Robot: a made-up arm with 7 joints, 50 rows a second.
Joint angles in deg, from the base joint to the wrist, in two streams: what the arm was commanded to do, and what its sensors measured. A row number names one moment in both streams.
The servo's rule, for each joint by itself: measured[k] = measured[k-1] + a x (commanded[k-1-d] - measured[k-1]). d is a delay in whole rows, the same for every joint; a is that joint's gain. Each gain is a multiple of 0.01, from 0.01 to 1. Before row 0 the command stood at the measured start. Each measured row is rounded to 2 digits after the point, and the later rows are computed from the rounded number. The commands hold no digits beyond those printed.
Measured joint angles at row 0:
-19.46, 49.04, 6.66, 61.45, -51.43, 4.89, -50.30
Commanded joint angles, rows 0 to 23:
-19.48, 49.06, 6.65, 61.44, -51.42, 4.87, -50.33
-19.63, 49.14, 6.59, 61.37, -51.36, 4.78, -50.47
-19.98, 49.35, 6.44, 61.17, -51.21, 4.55, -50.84
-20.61, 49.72, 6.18, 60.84, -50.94, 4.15, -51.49
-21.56, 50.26, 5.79, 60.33, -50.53, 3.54, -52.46
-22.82, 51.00, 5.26, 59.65, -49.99, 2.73, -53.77
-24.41, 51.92, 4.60, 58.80, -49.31, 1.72, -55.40
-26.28, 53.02, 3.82, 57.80, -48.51, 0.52, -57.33
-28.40, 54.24, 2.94, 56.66, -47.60, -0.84, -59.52
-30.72, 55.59, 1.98, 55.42, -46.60, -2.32, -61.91
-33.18, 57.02, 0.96, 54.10, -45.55, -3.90, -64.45
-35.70, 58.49, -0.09, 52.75, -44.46, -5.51, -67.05
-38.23, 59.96, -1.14, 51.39, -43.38, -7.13, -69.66
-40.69, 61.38, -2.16, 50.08, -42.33, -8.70, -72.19
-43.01, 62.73, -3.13, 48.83, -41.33, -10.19, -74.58
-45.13, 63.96, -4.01, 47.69, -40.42, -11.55, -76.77
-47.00, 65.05, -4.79, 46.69, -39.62, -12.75, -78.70
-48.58, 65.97, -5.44, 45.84, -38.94, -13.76, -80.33
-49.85, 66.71, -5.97, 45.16, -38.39, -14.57, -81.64
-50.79, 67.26, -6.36, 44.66, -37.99, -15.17, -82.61
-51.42, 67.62, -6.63, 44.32, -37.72, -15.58, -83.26
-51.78, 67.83, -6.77, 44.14, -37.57, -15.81, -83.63
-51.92, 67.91, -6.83, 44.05, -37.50, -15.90, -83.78
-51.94, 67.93, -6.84, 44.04, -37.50, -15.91, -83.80
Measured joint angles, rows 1 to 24:
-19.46, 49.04, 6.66, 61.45, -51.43, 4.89, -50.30
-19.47, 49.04, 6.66, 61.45, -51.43, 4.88, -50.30
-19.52, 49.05, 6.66, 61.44, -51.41, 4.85, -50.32
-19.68, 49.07, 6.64, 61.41, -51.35, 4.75, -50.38
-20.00, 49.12, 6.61, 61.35, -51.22, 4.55, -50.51
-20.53, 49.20, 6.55, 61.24, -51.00, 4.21, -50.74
-21.31, 49.33, 6.46, 61.07, -50.68, 3.71, -51.10
-22.36, 49.51, 6.33, 60.82, -50.24, 3.03, -51.62
-23.69, 49.76, 6.15, 60.49, -49.69, 2.18, -52.31
-25.29, 50.07, 5.93, 60.07, -49.02, 1.15, -53.18
-27.14, 50.46, 5.65, 59.56, -48.25, -0.03, -54.23
-29.19, 50.92, 5.32, 58.96, -47.39, -1.35, -55.46
-31.40, 51.45, 4.94, 58.28, -46.45, -2.76, -56.85
-33.72, 52.05, 4.51, 57.52, -45.47, -4.25, -58.39
-36.09, 52.70, 4.04, 56.70, -44.47, -5.76, -60.05
-38.44, 53.40, 3.54, 55.83, -43.47, -7.27, -61.79
-40.71, 54.14, 3.01, 54.93, -42.49, -8.73, -63.59
-42.85, 54.90, 2.46, 54.02, -41.57, -10.10, -65.40
-44.80, 55.67, 1.91, 53.12, -40.73, -11.34, -67.19
-46.52, 56.44, 1.36, 52.24, -39.98, -12.44, -68.92
-47.97, 57.20, 0.82, 51.41, -39.34, -13.37, -70.56
-49.14, 57.93, 0.30, 50.63, -38.82, -14.12, -72.08
-50.04, 58.62, -0.19, 49.92, -38.42, -14.69, -73.47
-50.68, 59.27, -0.65, 49.27, -38.13, -15.10, -74.71
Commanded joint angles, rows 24 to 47:
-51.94, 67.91, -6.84, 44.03, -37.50, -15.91, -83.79
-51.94, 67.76, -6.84, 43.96, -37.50, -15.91, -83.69
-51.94, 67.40, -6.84, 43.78, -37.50, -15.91, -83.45
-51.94, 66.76, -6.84, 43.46, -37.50, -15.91, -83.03
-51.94, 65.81, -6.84, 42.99, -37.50, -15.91, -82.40
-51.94, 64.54, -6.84, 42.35, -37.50, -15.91, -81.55
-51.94, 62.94, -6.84, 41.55, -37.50, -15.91, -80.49
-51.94, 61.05, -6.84, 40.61, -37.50, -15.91, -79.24
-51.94, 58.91, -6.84, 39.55, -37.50, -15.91, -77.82
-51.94, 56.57, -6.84, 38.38, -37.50, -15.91, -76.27
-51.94, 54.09, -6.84, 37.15, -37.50, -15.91, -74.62
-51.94, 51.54, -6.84, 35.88, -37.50, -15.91, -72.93
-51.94, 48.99, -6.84, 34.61, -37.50, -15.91, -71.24
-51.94, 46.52, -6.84, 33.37, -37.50, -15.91, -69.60
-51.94, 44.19, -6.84, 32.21, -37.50, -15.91, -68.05
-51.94, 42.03, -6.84, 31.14, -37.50, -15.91, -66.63
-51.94, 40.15, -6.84, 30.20, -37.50, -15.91, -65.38
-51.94, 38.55, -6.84, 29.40, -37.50, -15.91, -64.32
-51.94, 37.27, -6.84, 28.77, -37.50, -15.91, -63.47
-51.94, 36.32, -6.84, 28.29, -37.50, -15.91, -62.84
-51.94, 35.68, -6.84, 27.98, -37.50, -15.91, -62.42
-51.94, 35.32, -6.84, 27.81, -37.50, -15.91, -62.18
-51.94, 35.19, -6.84, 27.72, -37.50, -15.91, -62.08
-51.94, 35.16, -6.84, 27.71, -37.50, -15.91, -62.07
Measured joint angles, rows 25 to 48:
-51.11, 59.88, -1.08, 48.69, -37.93, -15.38, -75.80
-51.39, 60.44, -1.48, 48.18, -37.79, -15.56, -76.76
-51.58, 60.95, -1.86, 47.72, -37.70, -15.68, -77.59
-51.70, 61.40, -2.21, 47.29, -37.64, -15.76, -78.29
-51.78, 61.78, -2.53, 46.87, -37.60, -15.81, -78.86
-51.83, 62.06, -2.83, 46.44, -37.57, -15.84, -79.28
-51.87, 62.23, -3.11, 45.99, -37.55, -15.86, -79.55
-51.89, 62.28, -3.37, 45.50, -37.53, -15.88, -79.66
-51.91, 62.19, -3.61, 44.96, -37.52, -15.89, -79.61
-51.92, 61.96, -3.84, 44.36, -37.51, -15.90, -79.40
-51.93, 61.58, -4.05, 43.70, -37.51, -15.90, -79.02
-51.93, 61.06, -4.25, 42.98, -37.51, -15.90, -78.49
-51.93, 60.39, -4.43, 42.20, -37.51, -15.90, -77.82
-51.93, 59.59, -4.60, 41.37, -37.51, -15.90, -77.03
-51.93, 58.68, -4.76, 40.49, -37.51, -15.90, -76.14
-51.93, 57.67, -4.91, 39.58, -37.51, -15.90, -75.17
-51.93, 56.58, -5.05, 38.65, -37.51, -15.90, -74.15
-51.93, 55.43, -5.18, 37.72, -37.51, -15.90, -73.10
-51.93, 54.25, -5.30, 36.80, -37.51, -15.90, -72.05
-51.93, 53.06, -5.41, 35.92, -37.51, -15.90, -71.02
-51.93, 51.89, -5.51, 35.08, -37.51, -15.90, -70.04
-51.93, 50.76, -5.60, 34.30, -37.51, -15.90, -69.13
-51.93, 49.68, -5.69, 33.59, -37.51, -15.90, -68.30
-51.93, 48.67, -5.77, 32.94, -37.51, -15.90, -67.55

